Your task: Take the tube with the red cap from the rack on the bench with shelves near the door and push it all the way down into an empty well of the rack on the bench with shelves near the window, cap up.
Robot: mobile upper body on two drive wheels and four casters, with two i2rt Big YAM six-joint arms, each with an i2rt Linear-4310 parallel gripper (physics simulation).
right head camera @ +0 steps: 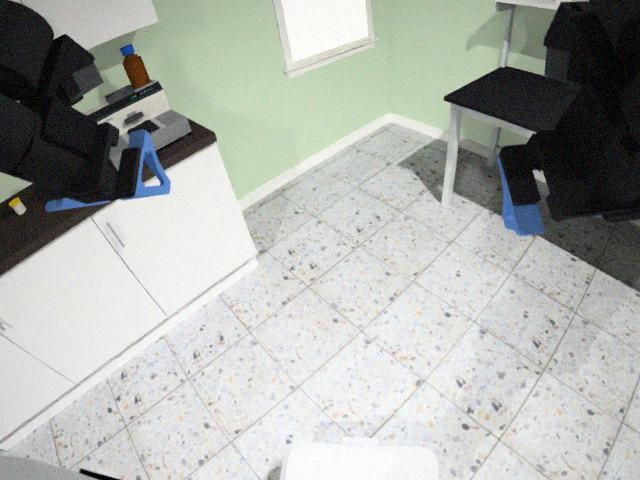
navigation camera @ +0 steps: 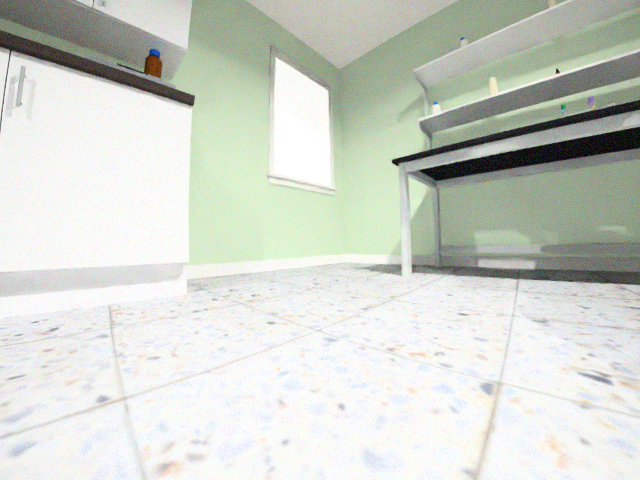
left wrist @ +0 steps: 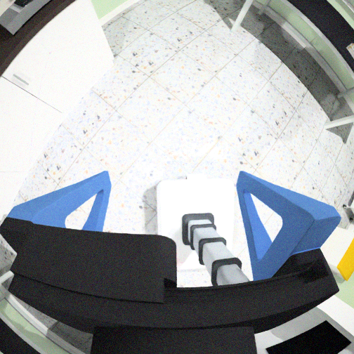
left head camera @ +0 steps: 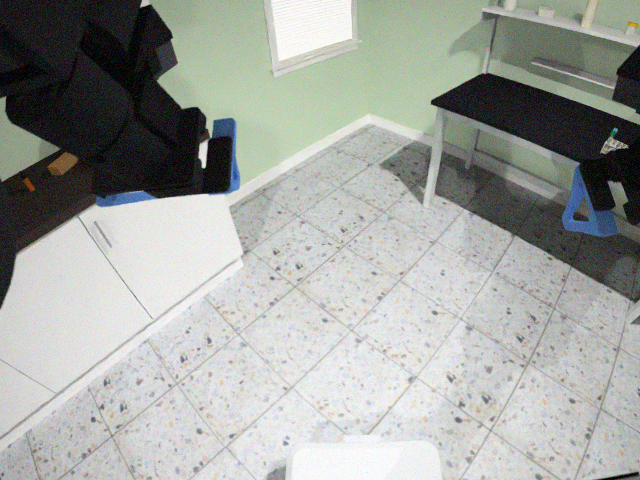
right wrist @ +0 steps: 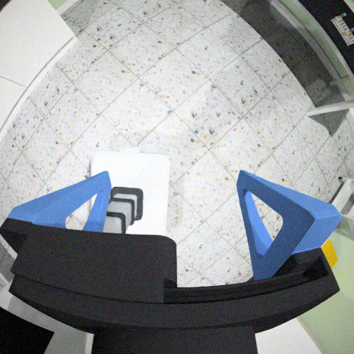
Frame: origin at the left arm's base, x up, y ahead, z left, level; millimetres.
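Seen in the pictures: left gripper, fingertip midpoint: (right head camera: 137, 192) (left head camera: 196, 188); right gripper, fingertip midpoint: (right head camera: 550, 215) (left head camera: 598, 219).
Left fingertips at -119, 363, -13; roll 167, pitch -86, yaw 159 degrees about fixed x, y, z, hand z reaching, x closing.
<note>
Pixels of each thing's top centre, then the offset from my left fingertips to it, as dx, dy, dz. "spot": a spot on its surface instead.
- pale rack, middle of its top: (left head camera: 627, 148) -472, +918, -1488
- green-capped tube, middle of its top: (left head camera: 613, 131) (navigation camera: 563, 105) -410, +963, -1408
- purple-capped tube, middle of its top: (navigation camera: 590, 97) -410, +881, -1477
- brown bottle, surface spot: (right head camera: 135, 69) (navigation camera: 153, 63) spot: -71, +1037, +708
- grey device, surface spot: (right head camera: 173, 129) spot: -323, +894, +540
A pale rack (left head camera: 614, 146) (right wrist: 342, 30) stands on the black-topped bench (left head camera: 522, 105) (right head camera: 511, 93) (navigation camera: 404, 217) with shelves, at the right in the left head view. A green-capped tube (left head camera: 613, 133) (navigation camera: 562, 109) stands in it, and a purple-capped tube (navigation camera: 590, 102) shows in the navigation view. The red-capped tube and a second rack cannot be made out. My left gripper (left head camera: 178, 195) (right head camera: 108, 199) (left wrist: 173, 177) is open and empty over the floor and cabinet side. My right gripper (right head camera: 563, 222) (right wrist: 173, 177) is open and empty, away from the rack; the arm hides part of the bench.
White cabinets (left head camera: 180, 248) (right head camera: 196, 227) (navigation camera: 103, 180) with a dark counter stand at the left. A brown bottle (right head camera: 135, 69) (navigation camera: 153, 64) and a grey device (right head camera: 173, 129) are on the counter. A window (left head camera: 312, 25) (right head camera: 328, 25) (navigation camera: 300, 124) is on the wall between counter and bench.
</note>
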